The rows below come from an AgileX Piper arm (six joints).
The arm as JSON. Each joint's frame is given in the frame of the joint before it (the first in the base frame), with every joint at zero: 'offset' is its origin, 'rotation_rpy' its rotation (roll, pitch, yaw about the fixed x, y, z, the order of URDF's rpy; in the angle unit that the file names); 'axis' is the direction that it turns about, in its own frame. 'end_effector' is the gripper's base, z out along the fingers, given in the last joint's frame.
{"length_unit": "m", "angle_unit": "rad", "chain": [
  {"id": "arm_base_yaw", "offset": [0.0, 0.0, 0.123], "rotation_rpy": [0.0, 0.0, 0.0], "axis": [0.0, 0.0, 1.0]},
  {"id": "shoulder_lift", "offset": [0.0, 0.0, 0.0], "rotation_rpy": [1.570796, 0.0, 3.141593], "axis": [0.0, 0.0, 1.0]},
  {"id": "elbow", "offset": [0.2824, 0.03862, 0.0], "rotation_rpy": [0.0, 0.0, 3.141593], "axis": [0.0, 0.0, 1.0]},
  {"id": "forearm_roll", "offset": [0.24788, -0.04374, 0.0], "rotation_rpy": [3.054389, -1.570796, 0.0], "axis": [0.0, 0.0, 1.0]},
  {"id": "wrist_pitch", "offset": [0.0, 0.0, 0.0], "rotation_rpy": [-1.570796, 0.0, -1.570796], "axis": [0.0, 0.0, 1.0]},
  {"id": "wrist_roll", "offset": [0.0, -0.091, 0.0], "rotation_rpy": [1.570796, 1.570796, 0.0], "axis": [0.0, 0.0, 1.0]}
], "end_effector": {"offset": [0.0, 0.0, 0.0], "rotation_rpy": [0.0, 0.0, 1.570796]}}
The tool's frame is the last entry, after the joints.
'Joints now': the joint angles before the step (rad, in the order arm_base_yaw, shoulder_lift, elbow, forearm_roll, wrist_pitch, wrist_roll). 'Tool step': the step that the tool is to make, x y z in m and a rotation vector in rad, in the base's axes. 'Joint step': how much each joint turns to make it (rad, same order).
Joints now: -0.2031 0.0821 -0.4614 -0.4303 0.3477 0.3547
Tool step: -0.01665 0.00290 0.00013 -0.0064 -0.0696 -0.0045
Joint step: -0.0001 -0.0821 0.0000 0.0002 0.0147 0.0048
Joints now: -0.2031 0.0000 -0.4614 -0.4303 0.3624 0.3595
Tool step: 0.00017 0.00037 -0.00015 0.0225 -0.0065 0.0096
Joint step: 0.0000 0.0000 0.0000 0.0135 0.0000 0.0123
